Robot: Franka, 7 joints.
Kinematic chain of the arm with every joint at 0, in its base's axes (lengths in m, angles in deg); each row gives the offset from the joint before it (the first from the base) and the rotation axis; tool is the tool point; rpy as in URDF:
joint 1: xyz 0 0 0.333 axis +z
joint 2: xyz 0 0 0 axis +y
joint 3: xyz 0 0 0.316 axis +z
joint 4: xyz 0.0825 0 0 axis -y
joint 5: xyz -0.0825 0 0.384 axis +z
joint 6: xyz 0 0 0 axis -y
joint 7: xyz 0.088 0 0 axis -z
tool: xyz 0 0 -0.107 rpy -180 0 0
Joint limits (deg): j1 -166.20..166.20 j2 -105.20..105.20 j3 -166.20..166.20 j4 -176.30..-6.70 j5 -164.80..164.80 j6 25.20..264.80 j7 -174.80..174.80
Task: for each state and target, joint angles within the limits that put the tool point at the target. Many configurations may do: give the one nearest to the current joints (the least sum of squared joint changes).
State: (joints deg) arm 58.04 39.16 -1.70 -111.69 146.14 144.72 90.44
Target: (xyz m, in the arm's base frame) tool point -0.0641 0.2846 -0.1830
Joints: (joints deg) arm 74.32 76.78 14.09 -119.03 146.22 142.10 90.44
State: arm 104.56 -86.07 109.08 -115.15 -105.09 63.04 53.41
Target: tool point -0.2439 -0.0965 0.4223
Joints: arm 117.84 -91.46 101.11 -165.58 -82.72 46.77 53.41
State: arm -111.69 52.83 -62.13 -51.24 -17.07 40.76 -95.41
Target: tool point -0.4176 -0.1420 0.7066
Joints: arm -98.25 29.67 -85.33 -64.54 -19.98 25.20 -95.41
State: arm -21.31 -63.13 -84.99 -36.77 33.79 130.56 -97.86
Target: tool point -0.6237 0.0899 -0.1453
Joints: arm -46.29 -104.38 -133.45 -61.89 28.87 122.79 -97.86
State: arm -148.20 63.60 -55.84 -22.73 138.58 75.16 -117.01
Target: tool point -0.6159 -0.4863 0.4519
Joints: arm -140.93 73.01 -54.65 -21.26 136.89 72.04 -117.01
